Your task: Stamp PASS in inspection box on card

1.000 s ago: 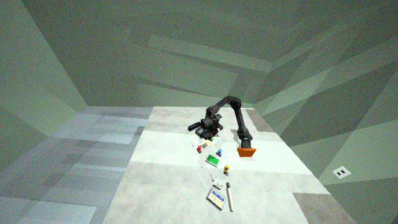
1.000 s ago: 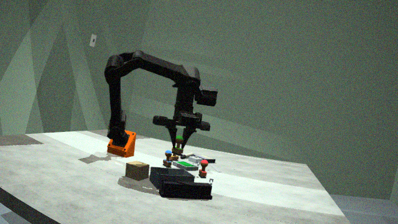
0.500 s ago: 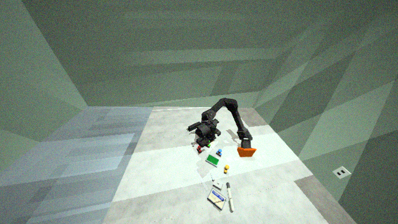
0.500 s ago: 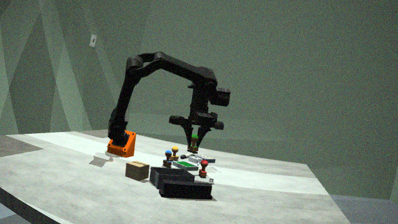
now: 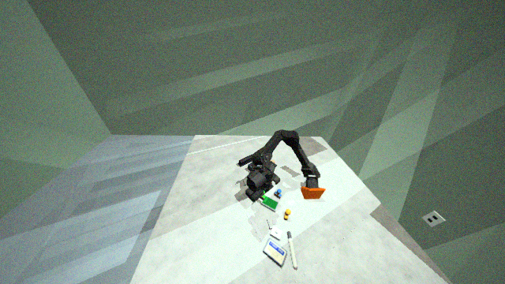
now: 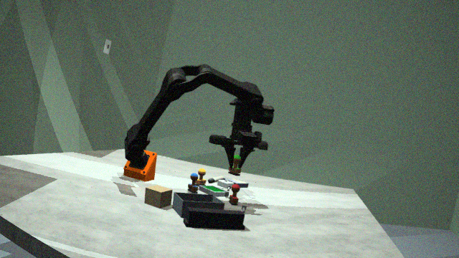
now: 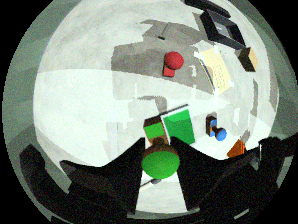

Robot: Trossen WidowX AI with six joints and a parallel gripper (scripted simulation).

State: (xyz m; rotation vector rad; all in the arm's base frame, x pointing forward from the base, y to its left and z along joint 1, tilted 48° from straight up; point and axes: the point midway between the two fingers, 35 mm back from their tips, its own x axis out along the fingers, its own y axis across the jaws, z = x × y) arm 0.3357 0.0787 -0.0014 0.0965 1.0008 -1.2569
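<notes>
Right now the green ink pad is 9 cm below my gripper tip and 6 cm behind it. The rest, counted from my gripper tip: green-knobbed stamp: right at my gripper tip; then blue-knobbed stamp: 12 cm behind, 8 cm below, 5 cm to the right; then red-knobbed stamp: 9 cm to the right, 8 cm below, 3 cm ahead.
</notes>
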